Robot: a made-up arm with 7 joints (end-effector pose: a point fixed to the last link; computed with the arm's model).
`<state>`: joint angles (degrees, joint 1 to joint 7).
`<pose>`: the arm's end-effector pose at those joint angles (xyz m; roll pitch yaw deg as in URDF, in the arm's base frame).
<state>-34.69 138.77 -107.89 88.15 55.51 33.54 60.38</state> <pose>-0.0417 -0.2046 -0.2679 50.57 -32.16 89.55</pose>
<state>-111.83 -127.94 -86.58 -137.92 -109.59 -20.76 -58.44</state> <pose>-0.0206 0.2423 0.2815 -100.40 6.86 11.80</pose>
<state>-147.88 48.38 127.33 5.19 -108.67 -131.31 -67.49</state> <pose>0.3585 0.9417 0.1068 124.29 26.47 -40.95</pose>
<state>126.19 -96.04 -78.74 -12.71 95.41 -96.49 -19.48</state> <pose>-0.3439 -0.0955 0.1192 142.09 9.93 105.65</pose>
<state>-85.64 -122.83 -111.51 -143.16 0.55 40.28 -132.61</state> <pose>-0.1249 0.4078 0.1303 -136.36 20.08 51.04</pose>
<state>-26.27 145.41 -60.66 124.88 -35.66 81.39 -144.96</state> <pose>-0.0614 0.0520 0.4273 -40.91 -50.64 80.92</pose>
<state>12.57 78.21 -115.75 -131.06 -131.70 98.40 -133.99</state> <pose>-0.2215 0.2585 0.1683 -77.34 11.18 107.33</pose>
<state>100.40 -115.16 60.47 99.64 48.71 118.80 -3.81</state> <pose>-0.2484 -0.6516 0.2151 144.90 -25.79 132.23</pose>
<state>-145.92 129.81 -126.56 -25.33 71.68 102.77 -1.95</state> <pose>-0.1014 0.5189 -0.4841 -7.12 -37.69 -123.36</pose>
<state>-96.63 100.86 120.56 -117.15 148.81 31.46 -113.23</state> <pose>-0.0228 0.8221 0.1214 114.40 15.69 -12.39</pose>
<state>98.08 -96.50 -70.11 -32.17 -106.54 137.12 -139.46</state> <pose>-0.0688 0.0566 0.0042 78.13 41.02 31.86</pose>
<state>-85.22 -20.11 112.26 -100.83 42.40 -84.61 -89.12</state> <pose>-0.1318 0.2602 0.3517 9.93 -64.37 -151.99</pose>
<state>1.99 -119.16 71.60 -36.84 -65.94 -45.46 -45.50</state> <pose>0.1674 -0.2803 0.4253 -60.59 14.86 46.82</pose>
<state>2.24 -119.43 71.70 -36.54 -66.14 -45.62 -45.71</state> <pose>0.1692 -0.2784 0.4278 -60.96 14.92 47.03</pose>
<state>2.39 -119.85 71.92 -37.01 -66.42 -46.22 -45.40</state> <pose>0.1712 -0.2785 0.4288 -61.47 14.31 46.99</pose>
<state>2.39 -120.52 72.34 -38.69 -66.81 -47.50 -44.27</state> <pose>0.1736 -0.2818 0.4273 -62.19 12.64 46.60</pose>
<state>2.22 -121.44 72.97 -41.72 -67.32 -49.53 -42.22</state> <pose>0.1759 -0.2884 0.4232 -63.17 9.89 45.81</pose>
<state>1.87 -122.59 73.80 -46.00 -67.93 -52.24 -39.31</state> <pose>0.1780 -0.2977 0.4168 -64.44 6.30 44.68</pose>
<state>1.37 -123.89 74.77 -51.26 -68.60 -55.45 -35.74</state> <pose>0.1789 -0.3085 0.4091 -66.04 2.29 43.30</pose>
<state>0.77 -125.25 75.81 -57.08 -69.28 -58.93 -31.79</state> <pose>0.1782 -0.3195 0.4014 -67.95 -1.67 41.79</pose>
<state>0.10 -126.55 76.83 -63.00 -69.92 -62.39 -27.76</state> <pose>0.1755 -0.3297 0.3949 -70.05 -5.16 40.30</pose>
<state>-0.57 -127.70 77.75 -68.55 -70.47 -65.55 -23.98</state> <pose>0.1710 -0.3383 0.3901 -72.17 -7.92 38.95</pose>
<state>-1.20 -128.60 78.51 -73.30 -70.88 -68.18 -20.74</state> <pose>0.1655 -0.3449 0.3869 -74.07 -9.89 37.80</pose>
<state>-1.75 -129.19 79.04 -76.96 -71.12 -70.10 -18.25</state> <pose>0.1597 -0.3497 0.3849 -75.53 -11.15 36.87</pose>
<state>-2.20 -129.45 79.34 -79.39 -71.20 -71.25 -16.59</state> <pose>0.1546 -0.3529 0.3833 -76.42 -11.84 36.17</pose>
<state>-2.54 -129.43 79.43 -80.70 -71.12 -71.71 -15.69</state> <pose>0.1505 -0.3550 0.3813 -76.75 -12.18 35.67</pose>
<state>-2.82 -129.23 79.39 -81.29 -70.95 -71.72 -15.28</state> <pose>0.1474 -0.3566 0.3791 -76.71 -12.30 35.30</pose>
